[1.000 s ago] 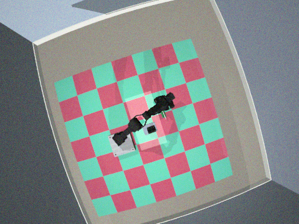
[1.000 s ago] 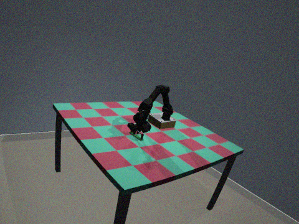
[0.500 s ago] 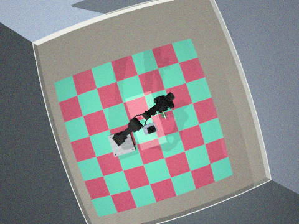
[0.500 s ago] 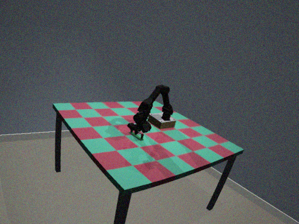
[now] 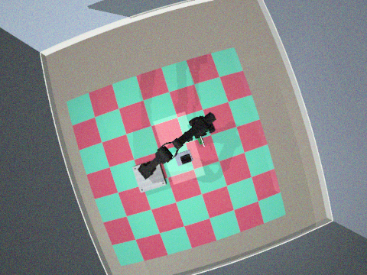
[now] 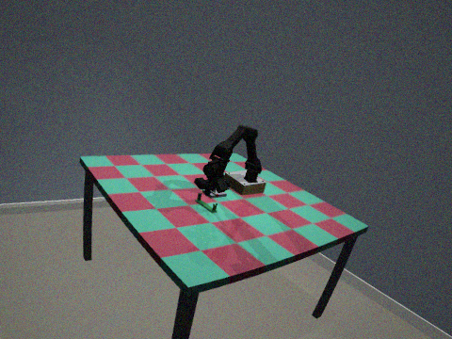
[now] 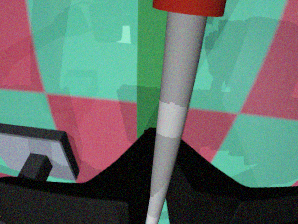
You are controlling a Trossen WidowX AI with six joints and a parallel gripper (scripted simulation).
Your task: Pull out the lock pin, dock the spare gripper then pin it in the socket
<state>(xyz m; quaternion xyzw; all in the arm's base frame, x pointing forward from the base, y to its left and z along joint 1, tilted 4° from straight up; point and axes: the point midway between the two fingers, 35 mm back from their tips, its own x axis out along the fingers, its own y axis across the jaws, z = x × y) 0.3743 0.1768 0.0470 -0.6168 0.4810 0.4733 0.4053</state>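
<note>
The cradle is 1 cm to the left of my gripper tip and 3 cm below it. From my gripper tip the other things lie so: spare gripper: 11 cm behind, 13 cm to the right, 7 cm above; then mount: 12 cm behind, 13 cm to the right.
</note>
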